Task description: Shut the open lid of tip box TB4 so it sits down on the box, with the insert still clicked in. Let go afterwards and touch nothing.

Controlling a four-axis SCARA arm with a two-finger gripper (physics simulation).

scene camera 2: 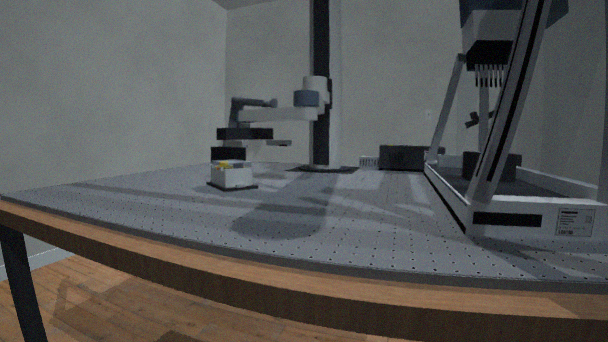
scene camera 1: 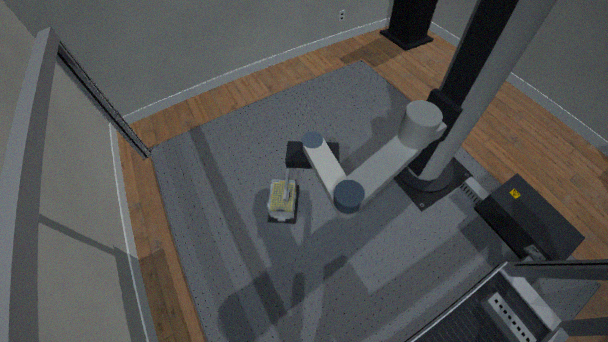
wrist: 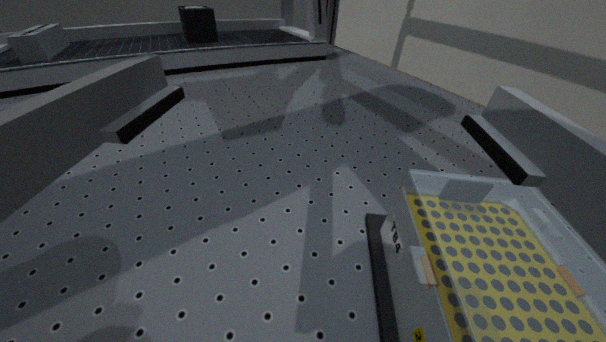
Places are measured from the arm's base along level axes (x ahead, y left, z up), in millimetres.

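Pixels of known places: gripper, fingertip midpoint: (scene camera 2: 268, 143) (scene camera 1: 310, 201) (wrist: 322, 87); arm's base, link origin: (scene camera 2: 324, 171) (scene camera 1: 422, 167).
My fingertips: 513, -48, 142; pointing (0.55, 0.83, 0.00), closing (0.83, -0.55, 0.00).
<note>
For each thing: its middle in the pictures, then the offset to it from my fingertips, as dx, dy, dz. "spot": a spot on its surface instead.
- Tip box TB4, body centre: (wrist: 481, 291) (scene camera 2: 230, 173) (scene camera 1: 283, 199) +61, -98, -90
- yellow insert, body centre: (wrist: 510, 270) (scene camera 2: 230, 165) (scene camera 1: 282, 195) +61, -98, -64
- dark control unit, surface spot: (scene camera 1: 530, 215) spot: -612, +433, -14
Tip box TB4 (scene camera 1: 281, 218) (scene camera 2: 232, 178) (wrist: 407, 295) is a whitish box on a dark base. Its clear lid (scene camera 2: 242, 164) (wrist: 470, 176) looks flat and low over the box; whether it is fully seated I cannot tell. The yellow insert (scene camera 1: 278, 191) (wrist: 500, 260) with grey round holes shows through the lid and looks level. Orange tabs show at its two long sides in the wrist view. My gripper (scene camera 1: 310, 198) (scene camera 2: 256, 144) (wrist: 322, 87) is open and empty, above the box's height and shifted to one side, with one finger over the lid in scene camera 1.
A dark block (scene camera 2: 228, 153) shows behind the box. A dark control unit (scene camera 1: 530, 215) (scene camera 2: 404, 157) stands near the arm's column (scene camera 2: 320, 100). A large framed machine with a white-edged tray (scene camera 2: 545, 201) stands at the right in scene camera 2.
</note>
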